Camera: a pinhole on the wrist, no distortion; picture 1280 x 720 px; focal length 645.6 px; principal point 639.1 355.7 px. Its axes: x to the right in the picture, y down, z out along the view. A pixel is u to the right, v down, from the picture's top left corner.
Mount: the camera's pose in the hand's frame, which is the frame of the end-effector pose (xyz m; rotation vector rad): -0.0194 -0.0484 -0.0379 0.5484 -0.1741 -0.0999
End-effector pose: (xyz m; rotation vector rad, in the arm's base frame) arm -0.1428 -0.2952 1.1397 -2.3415 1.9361 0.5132
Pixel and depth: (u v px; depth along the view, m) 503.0 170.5 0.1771
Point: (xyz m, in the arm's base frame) -0.0040 -0.1511 1.0634
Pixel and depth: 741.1 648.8 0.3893
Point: -0.1291 -0.1501 0.7619
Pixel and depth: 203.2 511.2 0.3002
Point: -0.1260 0.0420 0.9893
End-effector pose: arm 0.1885 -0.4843 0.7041 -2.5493 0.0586 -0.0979
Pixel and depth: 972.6 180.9 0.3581
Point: 0.3038 -0.0771 0.7018
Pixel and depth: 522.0 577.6 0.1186
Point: 0.1357 -0.3770 0.6739
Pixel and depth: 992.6 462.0 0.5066
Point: 0.3923 -0.0065 0.4775
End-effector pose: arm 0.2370 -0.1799 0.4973 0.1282 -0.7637 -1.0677
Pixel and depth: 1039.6 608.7 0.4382
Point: -0.1243 -0.2859 0.8494
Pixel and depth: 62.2 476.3 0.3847
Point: -0.1431 0.1758 0.4273
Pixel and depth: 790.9 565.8 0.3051
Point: -0.0335 -0.1704 0.6459
